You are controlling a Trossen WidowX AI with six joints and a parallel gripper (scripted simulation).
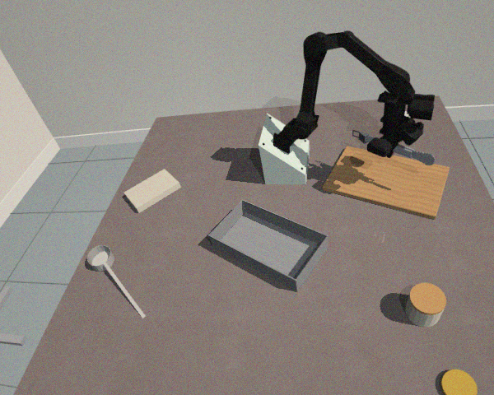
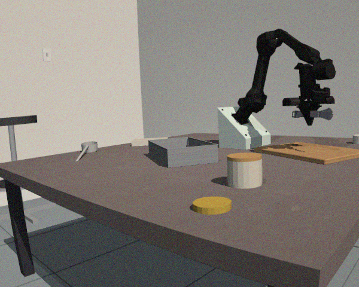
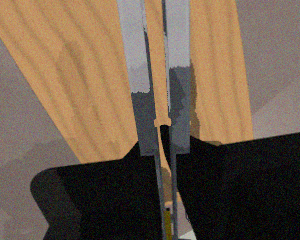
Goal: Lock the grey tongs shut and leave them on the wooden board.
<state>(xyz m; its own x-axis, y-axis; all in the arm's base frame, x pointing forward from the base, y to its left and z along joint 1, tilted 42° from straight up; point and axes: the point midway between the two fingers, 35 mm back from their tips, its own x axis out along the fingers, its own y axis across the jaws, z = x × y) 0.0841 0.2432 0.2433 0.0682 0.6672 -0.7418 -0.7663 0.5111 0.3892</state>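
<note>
Now: gripper tip 9 cm above the wooden board. From my gripper tip the other things lie so: cork-lidded jar (48 cm ahead, 7 cm below, 1 cm to the left); then small white cylinder (33 cm behind, 12 cm to the left, 8 cm below); then roasting tin (38 cm to the right, 27 cm ahead, 7 cm below).
</note>
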